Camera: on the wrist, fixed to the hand. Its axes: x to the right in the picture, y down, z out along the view.
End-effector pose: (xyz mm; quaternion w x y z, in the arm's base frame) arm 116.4 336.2 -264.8 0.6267 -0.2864 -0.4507 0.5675
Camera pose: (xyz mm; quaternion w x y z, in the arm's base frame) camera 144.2 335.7 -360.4 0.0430 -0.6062 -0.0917 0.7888
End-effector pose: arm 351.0 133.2 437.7 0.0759 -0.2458 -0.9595 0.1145
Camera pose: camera 417.8 193.2 480.6 0.0313 -0.8714 -0.4867 0.0522
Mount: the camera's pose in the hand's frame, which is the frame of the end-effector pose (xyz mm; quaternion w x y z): -24.8 70.5 -65.7 0.6896 -0.0641 0.0800 0.7169
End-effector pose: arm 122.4 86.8 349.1 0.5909 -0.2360 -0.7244 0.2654
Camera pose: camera 193.6 130.2 294.8 0.2600 -0.7412 -0.3001 0.5413
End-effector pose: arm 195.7 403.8 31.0 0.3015 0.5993 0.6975 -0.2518
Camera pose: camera 260.0 444.6 95.1 0.3710 0.9141 0.0916 0.1352
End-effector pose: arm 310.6 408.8 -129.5 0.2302 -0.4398 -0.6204 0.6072
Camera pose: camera 395.8 415.8 -180.4 0.2551 0.8114 0.1330 -0.5088
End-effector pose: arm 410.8 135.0 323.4 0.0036 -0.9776 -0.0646 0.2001
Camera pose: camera 422.7 63.2 391.2 0.1985 0.7367 -0.6438 -0.0582
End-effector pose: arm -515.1 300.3 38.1 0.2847 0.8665 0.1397 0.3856
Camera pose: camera -579.1 257.9 101.4 0.0357 -0.6486 0.5268 -0.5483
